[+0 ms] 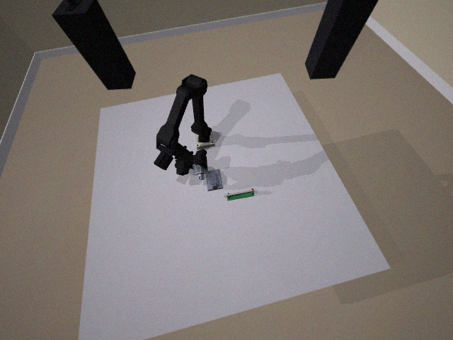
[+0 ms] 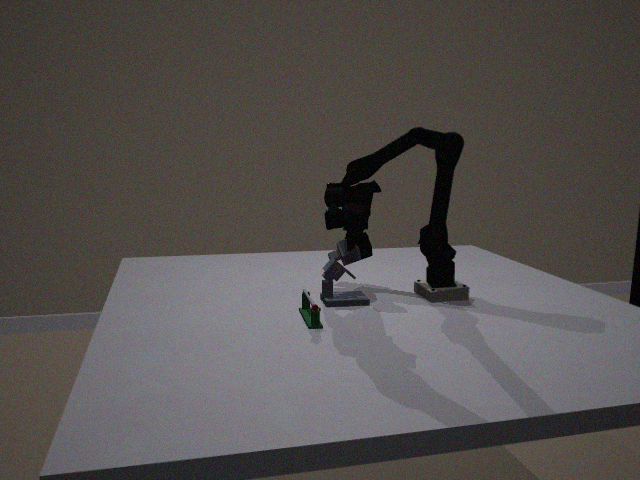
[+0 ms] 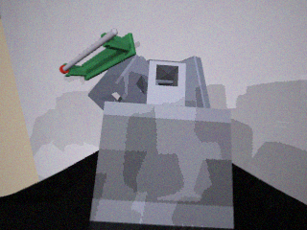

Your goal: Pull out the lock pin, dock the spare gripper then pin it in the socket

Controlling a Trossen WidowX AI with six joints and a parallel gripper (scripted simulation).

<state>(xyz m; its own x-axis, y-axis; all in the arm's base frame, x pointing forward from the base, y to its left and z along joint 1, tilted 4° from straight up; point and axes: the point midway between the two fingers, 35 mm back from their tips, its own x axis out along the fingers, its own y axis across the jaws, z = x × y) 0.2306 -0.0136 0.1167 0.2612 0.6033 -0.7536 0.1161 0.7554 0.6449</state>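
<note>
Right now the green cradle is 18 cm to the left of my gripper tip, 11 cm ahead of it and 9 cm below it. From my gripper tip the other things lie so: spare gripper: 1 cm to the right, 1 cm above; grey mount: 6 cm below, 5 cm to the left, 3 cm ahead.
</note>
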